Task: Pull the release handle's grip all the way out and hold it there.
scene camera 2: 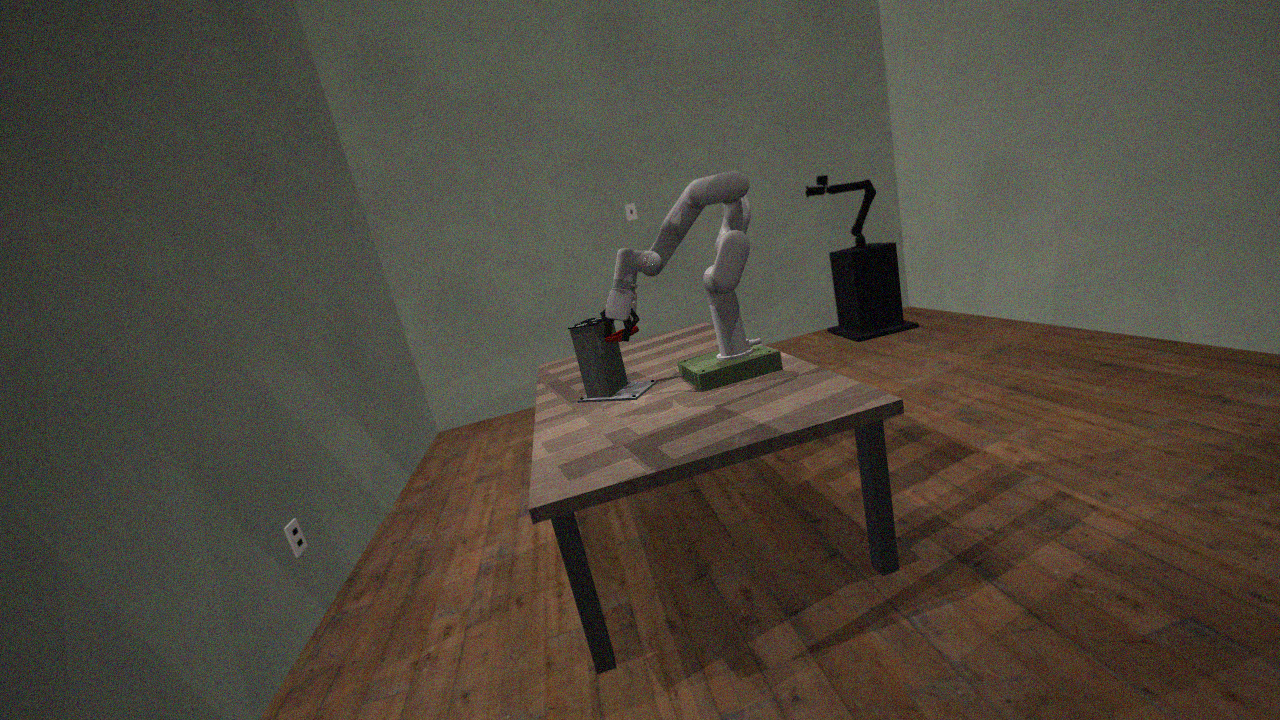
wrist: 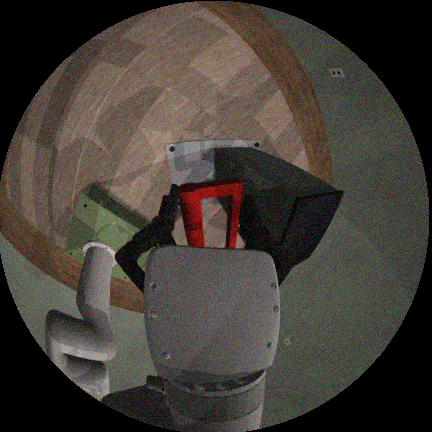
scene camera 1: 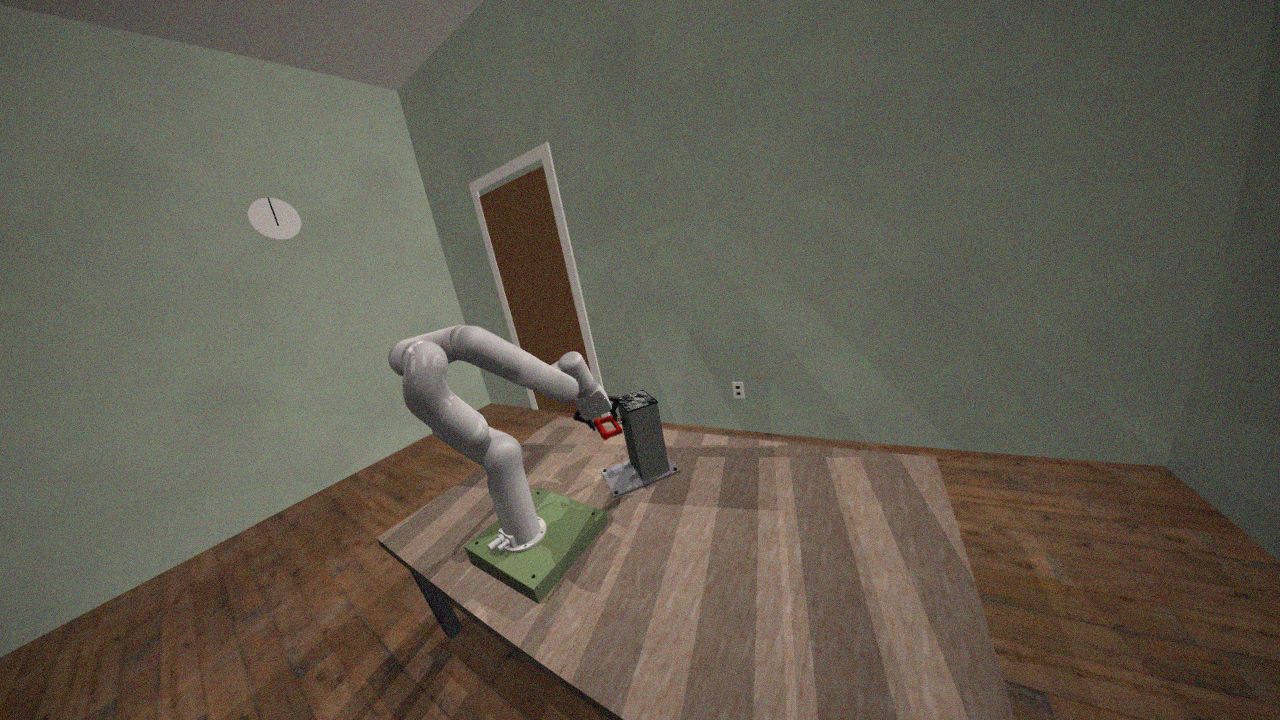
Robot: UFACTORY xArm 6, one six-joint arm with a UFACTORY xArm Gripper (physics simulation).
Scene:
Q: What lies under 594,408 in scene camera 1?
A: My gripper.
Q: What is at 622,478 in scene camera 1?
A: A grey base plate.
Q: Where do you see a grey base plate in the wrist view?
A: At 189,161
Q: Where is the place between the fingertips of my gripper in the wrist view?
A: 210,196

